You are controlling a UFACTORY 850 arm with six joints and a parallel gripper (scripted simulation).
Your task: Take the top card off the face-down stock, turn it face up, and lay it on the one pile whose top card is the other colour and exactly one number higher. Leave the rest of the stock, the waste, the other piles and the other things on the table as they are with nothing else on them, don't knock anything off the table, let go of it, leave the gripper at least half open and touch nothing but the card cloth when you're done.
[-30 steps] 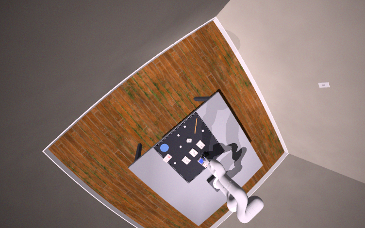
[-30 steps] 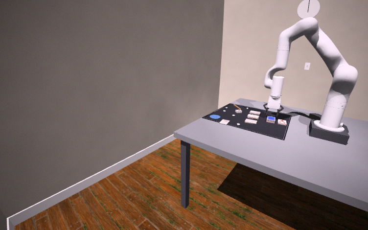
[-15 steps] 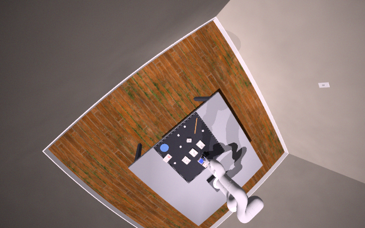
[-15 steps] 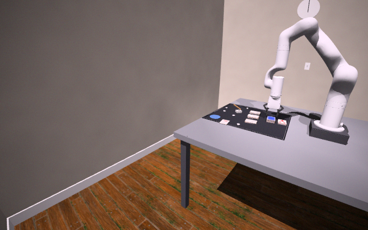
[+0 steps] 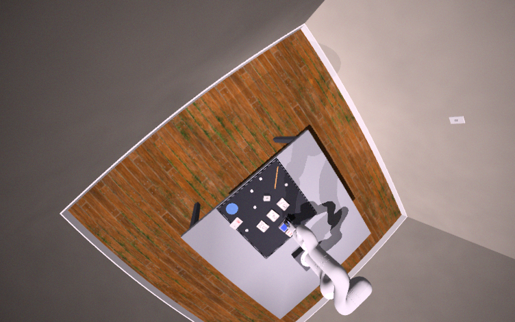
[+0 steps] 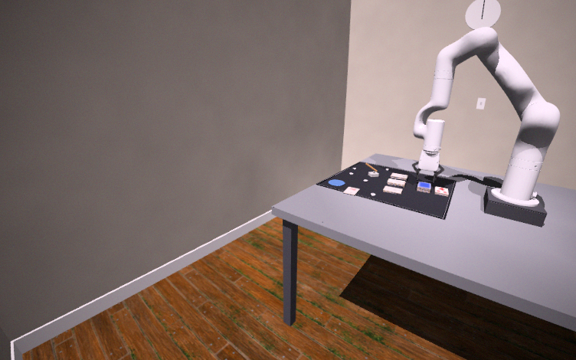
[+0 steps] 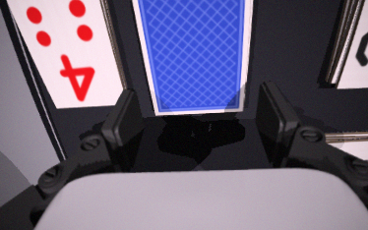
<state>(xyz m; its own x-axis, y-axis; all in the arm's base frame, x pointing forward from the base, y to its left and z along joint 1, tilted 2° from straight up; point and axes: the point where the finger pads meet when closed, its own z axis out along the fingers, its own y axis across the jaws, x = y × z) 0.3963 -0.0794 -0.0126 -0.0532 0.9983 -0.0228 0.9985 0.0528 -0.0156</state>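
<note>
The red 4 card is 3 cm to the left of my hand and 3 cm below it. Also, from my hand: black card cloth: 18 cm ahead, 2 cm to the left, 6 cm below; then red 4: 9 cm behind, 3 cm to the left, 4 cm below; then black 2: 15 cm ahead, 3 cm to the left, 4 cm below.
</note>
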